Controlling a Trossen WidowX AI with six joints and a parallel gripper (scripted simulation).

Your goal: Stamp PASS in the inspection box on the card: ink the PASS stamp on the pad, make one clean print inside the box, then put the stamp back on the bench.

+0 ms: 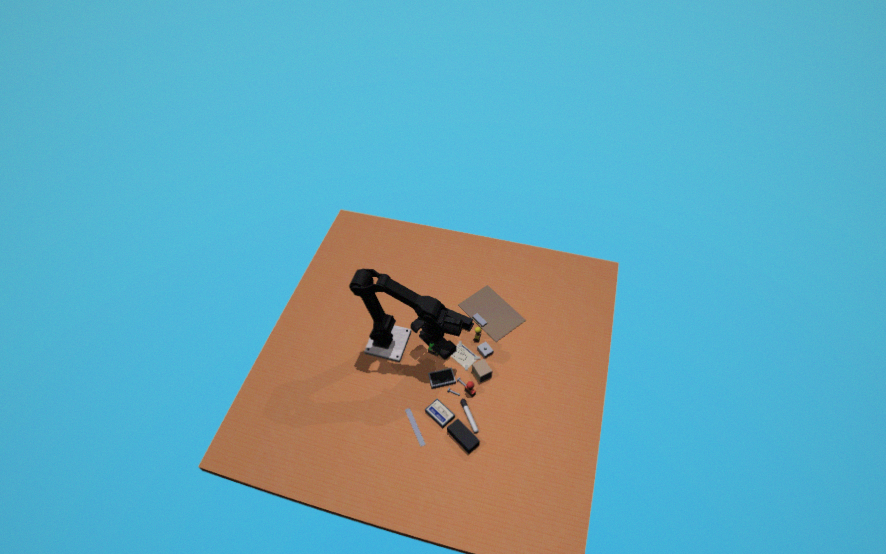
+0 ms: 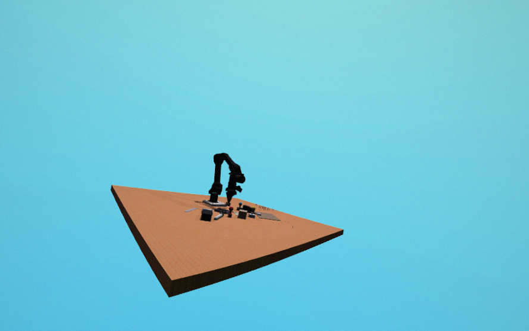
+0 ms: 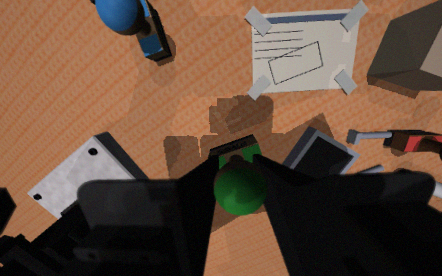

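Now: the ink pad 50 mm ahead of my gripper tip, 80 mm to the right of it and 50 mm below it. The rest, counted from my gripper tip: blue stamp 130 mm to the left, 40 mm below; card 100 mm ahead, 30 mm to the left, 60 mm below; green-knobbed stamp right at my gripper tip.
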